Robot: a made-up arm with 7 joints. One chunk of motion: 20 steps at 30 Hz.
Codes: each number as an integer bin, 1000 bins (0 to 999) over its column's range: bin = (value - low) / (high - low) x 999, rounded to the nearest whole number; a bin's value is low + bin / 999 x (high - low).
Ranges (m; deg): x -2.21..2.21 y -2.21..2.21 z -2.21..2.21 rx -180..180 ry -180..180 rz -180..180
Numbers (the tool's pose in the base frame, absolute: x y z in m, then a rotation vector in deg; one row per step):
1: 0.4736 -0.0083 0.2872 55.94 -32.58 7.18
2: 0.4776 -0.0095 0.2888 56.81 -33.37 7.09
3: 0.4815 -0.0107 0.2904 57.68 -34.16 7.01
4: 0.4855 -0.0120 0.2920 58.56 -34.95 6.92
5: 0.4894 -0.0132 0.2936 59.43 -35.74 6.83
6: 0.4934 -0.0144 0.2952 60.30 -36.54 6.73
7: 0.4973 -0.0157 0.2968 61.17 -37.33 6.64
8: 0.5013 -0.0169 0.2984 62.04 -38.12 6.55
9: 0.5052 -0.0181 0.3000 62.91 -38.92 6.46
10: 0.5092 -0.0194 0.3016 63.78 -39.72 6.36
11: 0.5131 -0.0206 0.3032 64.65 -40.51 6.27
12: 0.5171 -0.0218 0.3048 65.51 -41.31 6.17
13: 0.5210 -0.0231 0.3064 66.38 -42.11 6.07
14: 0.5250 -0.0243 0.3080 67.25 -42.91 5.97
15: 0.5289 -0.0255 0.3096 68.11 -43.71 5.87
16: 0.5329 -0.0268 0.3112 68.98 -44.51 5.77
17: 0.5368 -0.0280 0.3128 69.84 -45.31 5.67
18: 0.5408 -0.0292 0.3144 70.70 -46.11 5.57
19: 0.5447 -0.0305 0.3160 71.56 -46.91 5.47
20: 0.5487 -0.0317 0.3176 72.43 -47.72 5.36
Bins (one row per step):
1: 607 498 564 655 409 519
2: 607 497 565 657 407 519
3: 608 497 565 660 405 519
4: 609 497 565 662 403 519
5: 610 497 566 664 400 518
6: 611 496 566 667 398 518
7: 612 496 567 669 396 518
8: 613 496 567 672 394 518
9: 614 495 567 674 391 517
10: 615 495 568 676 389 517
11: 615 495 568 679 387 517
12: 616 495 568 681 385 517
13: 617 494 569 684 383 516
14: 618 494 569 686 380 516
15: 619 494 569 689 378 516
16: 620 493 570 691 376 516
17: 621 493 570 693 374 515
18: 622 493 571 696 372 515
19: 623 493 571 698 369 515
20: 624 492 571 700 367 514

